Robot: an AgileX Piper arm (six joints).
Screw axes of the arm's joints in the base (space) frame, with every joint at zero. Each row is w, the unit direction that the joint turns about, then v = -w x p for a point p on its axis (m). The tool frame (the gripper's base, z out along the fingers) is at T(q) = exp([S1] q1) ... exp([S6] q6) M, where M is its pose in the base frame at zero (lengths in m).
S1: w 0 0 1 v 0.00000 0.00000 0.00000
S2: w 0 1 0 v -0.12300 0.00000 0.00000
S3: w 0 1 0 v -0.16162 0.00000 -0.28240
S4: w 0.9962 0 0.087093 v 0.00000 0.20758 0.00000
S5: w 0 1 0 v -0.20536 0.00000 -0.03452
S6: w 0.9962 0 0.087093 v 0.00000 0.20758 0.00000
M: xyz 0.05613 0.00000 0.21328 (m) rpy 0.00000 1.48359 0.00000 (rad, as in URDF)
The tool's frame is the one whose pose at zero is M.
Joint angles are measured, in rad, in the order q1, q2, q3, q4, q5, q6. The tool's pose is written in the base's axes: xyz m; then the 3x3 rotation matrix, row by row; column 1 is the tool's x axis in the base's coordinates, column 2 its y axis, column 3 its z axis. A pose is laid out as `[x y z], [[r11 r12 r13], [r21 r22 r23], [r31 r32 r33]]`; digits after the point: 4 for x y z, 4 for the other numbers.
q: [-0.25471, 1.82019, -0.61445, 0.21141, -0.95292, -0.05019]
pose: [0.3103 -0.0969 0.1555], [[-0.1391 0.4226 0.8956], [0.1110 0.9053 -0.4099], [-0.9840 0.0424 -0.1728]]
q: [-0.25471, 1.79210, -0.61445, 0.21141, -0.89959, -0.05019]
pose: [0.3088 -0.0958 0.1598], [[-0.1600 0.4189 0.8938], [0.1257 0.9067 -0.4025], [-0.9791 0.0479 -0.1978]]
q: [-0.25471, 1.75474, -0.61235, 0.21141, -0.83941, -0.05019]
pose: [0.3061 -0.0944 0.1660], [[-0.1804 0.4145 0.8920], [0.1409 0.9084 -0.3936], [-0.9734 0.0547 -0.2223]]
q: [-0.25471, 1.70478, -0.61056, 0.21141, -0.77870, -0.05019]
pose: [0.3024 -0.0926 0.1762], [[-0.1892 0.4090 0.8927], [0.1527 0.9103 -0.3847], [-0.9700 0.0636 -0.2347]]
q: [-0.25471, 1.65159, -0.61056, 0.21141, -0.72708, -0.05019]
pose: [0.2986 -0.0909 0.1883], [[-0.1854 0.4032 0.8961], [0.1594 0.9122 -0.3775], [-0.9697 0.0729 -0.2334]]
